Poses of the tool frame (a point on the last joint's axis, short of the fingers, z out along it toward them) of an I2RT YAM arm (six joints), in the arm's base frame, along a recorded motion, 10 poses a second.
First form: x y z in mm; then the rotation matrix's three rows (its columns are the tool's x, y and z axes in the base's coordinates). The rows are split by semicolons.
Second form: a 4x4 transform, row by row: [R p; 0 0 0 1], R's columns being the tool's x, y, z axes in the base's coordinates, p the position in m. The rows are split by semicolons. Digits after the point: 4 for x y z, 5 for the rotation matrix.
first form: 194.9 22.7 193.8; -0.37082 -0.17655 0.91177; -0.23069 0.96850 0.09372; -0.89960 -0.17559 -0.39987
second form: -0.37082 -0.17655 0.91177 0.1949; -0.23069 0.96850 0.09372 0.0227; -0.89960 -0.17559 -0.39987 0.1938; 0 0 0 1
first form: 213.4 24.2 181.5; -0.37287 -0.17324 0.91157; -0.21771 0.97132 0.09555; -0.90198 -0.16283 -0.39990
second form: -0.37287 -0.17324 0.91157 0.2134; -0.21771 0.97132 0.09555 0.0242; -0.90198 -0.16283 -0.39990 0.1815; 0 0 0 1
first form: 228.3 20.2 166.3; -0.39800 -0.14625 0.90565; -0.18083 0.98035 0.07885; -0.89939 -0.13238 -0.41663
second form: -0.39800 -0.14625 0.90565 0.2283; -0.18083 0.98035 0.07885 0.0202; -0.89939 -0.13238 -0.41663 0.1663; 0 0 0 1
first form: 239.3 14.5 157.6; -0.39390 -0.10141 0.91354; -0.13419 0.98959 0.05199; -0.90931 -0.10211 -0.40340
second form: -0.39390 -0.10141 0.91354 0.2393; -0.13419 0.98959 0.05199 0.0145; -0.90931 -0.10211 -0.40340 0.1576; 0 0 0 1
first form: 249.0 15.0 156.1; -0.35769 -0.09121 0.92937; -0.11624 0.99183 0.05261; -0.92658 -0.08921 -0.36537
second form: -0.35769 -0.09121 0.92937 0.2490; -0.11624 0.99183 0.05261 0.0150; -0.92658 -0.08921 -0.36537 0.1561; 0 0 0 1
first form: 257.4 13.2 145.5; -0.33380 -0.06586 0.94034; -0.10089 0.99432 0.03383; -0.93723 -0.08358 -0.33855
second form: -0.33380 -0.06586 0.94034 0.2574; -0.10089 0.99432 0.03383 0.0132; -0.93723 -0.08358 -0.33855 0.1455; 0 0 0 1
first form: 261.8 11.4 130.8; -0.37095 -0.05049 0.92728; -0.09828 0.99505 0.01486; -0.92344 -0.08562 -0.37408
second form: -0.37095 -0.05049 0.92728 0.2618; -0.09828 0.99505 0.01486 0.0114; -0.92344 -0.08562 -0.37408 0.1308; 0 0 0 1
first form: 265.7 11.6 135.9; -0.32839 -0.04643 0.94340; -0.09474 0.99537 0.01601; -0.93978 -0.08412 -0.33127
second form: -0.32839 -0.04643 0.94340 0.2657; -0.09474 0.99537 0.01601 0.0116; -0.93978 -0.08412 -0.33127 0.1359; 0 0 0 1
